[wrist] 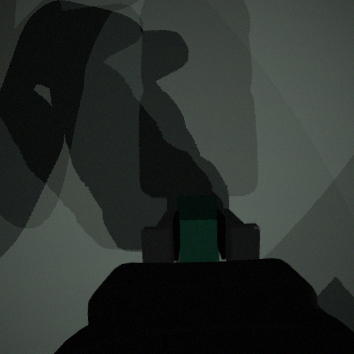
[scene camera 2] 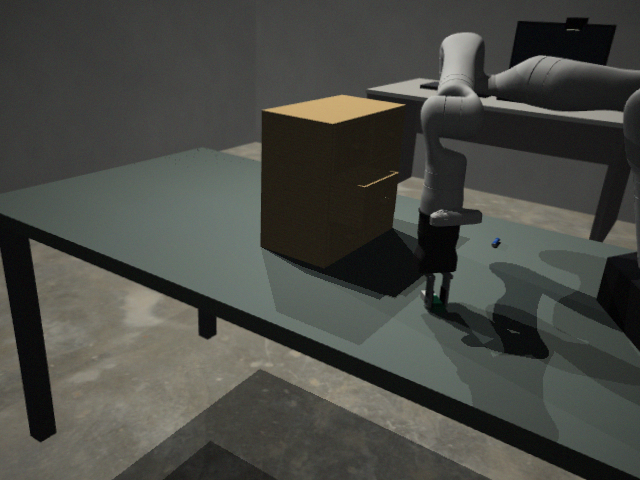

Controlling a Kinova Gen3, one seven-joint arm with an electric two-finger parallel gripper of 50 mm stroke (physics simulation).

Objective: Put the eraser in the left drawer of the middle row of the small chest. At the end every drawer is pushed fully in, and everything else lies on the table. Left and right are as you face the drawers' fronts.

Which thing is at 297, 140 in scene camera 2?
A small wooden chest.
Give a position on a drawer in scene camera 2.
At 351, 140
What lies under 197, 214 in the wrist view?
An eraser.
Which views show my gripper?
The wrist view and scene camera 2: all of them.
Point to a drawer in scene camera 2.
At 359, 197
